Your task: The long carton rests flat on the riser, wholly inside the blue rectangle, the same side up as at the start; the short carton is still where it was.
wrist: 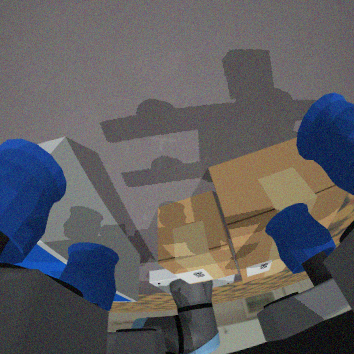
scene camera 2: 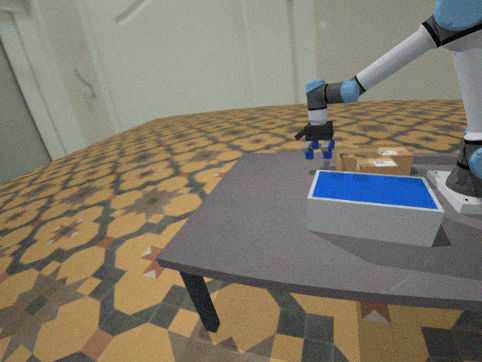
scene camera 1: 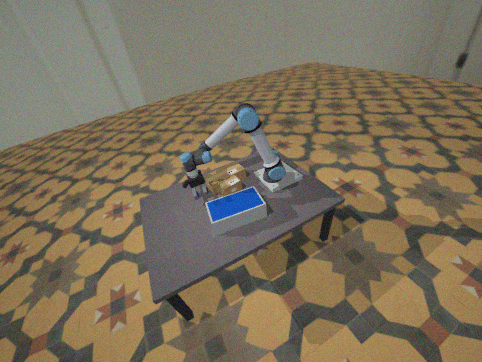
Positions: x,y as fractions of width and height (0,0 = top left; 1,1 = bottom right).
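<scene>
A riser with blue rectangle is visible in scene camera 1 (0.48,0.59), in scene camera 2 (0.84,0.58) and in the wrist view (0.23,0.61).
</scene>
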